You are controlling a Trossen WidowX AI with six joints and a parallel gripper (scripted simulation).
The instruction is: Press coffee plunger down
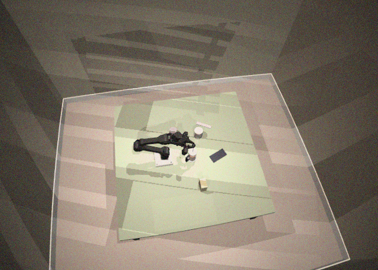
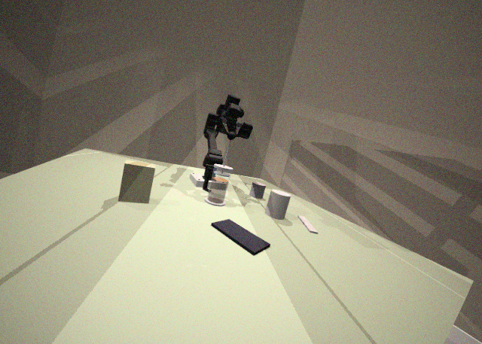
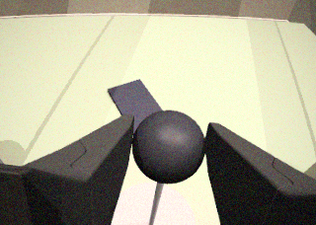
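Right now my gripper tip is 2 cm past the coffee press, 1 cm to the left of it and 14 cm above it. The rest, counted from my gripper tip: dark flat slab: 23 cm ahead, 2 cm to the left, 26 cm below.
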